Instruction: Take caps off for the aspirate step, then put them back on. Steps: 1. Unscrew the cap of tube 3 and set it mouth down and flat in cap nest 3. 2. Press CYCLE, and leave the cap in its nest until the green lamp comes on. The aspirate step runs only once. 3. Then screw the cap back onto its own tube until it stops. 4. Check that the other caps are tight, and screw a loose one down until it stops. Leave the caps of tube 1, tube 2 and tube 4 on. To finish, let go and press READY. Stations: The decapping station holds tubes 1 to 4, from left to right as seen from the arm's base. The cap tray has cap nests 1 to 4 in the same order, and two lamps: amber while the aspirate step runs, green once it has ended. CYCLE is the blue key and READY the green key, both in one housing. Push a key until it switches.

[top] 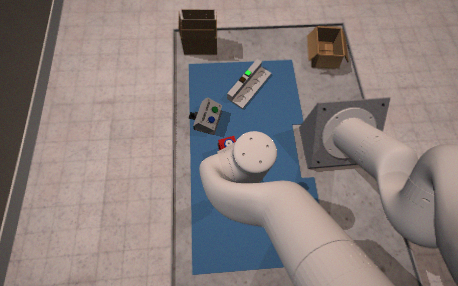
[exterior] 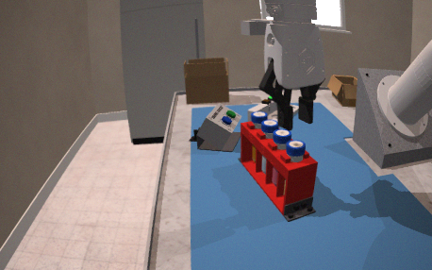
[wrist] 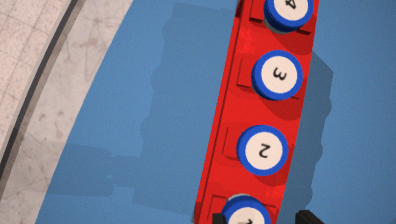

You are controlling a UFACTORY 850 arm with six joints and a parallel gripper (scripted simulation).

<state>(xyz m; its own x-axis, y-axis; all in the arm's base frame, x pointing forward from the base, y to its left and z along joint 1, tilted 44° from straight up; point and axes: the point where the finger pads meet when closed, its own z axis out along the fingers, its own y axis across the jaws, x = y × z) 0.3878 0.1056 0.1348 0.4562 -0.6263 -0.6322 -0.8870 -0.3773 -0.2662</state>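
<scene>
Now: the blue cap 3 cm ahead of my hand, 9 cm to the right of it and 6 cm below it. From my hand the other things lie so: blue key: 10 cm ahead, 26 cm to the right, 11 cm below; then grey key housing: 11 cm ahead, 28 cm to the right, 12 cm below; then cap marked 4: 4 cm ahead, 14 cm to the right, 6 cm below.
</scene>
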